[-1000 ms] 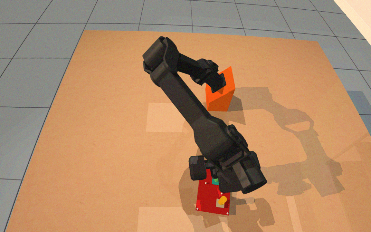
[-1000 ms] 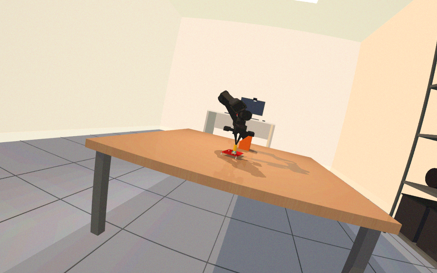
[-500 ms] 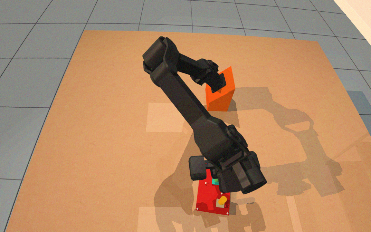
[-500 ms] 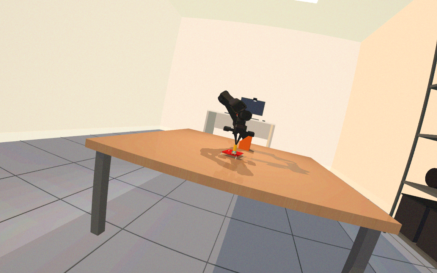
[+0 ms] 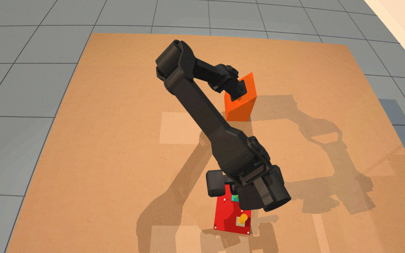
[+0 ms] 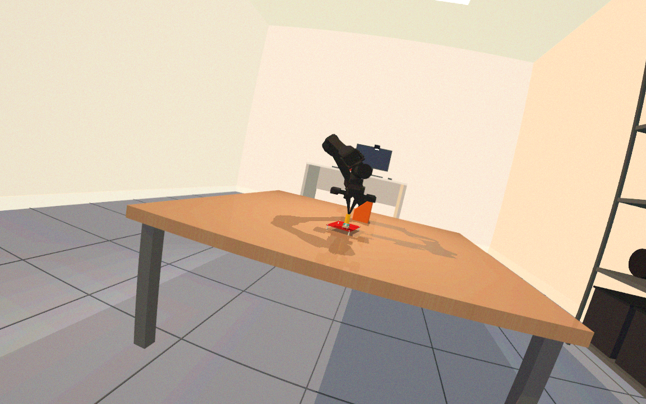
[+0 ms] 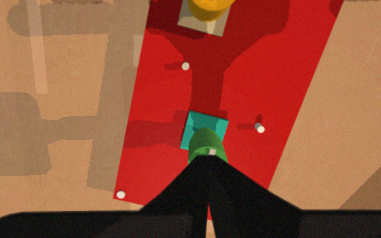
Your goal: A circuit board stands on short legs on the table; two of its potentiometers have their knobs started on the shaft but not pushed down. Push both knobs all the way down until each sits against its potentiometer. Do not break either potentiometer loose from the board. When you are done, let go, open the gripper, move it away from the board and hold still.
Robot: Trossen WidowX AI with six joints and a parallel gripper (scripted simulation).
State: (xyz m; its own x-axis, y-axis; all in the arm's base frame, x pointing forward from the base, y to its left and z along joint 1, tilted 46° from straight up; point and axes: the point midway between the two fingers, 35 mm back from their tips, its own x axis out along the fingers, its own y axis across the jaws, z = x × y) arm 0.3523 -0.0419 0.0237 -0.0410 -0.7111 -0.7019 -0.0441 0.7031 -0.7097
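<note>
Right now my gripper tip is 10 mm above the green knob. Round my gripper tip: yellow knob: 70 mm ahead.
</note>
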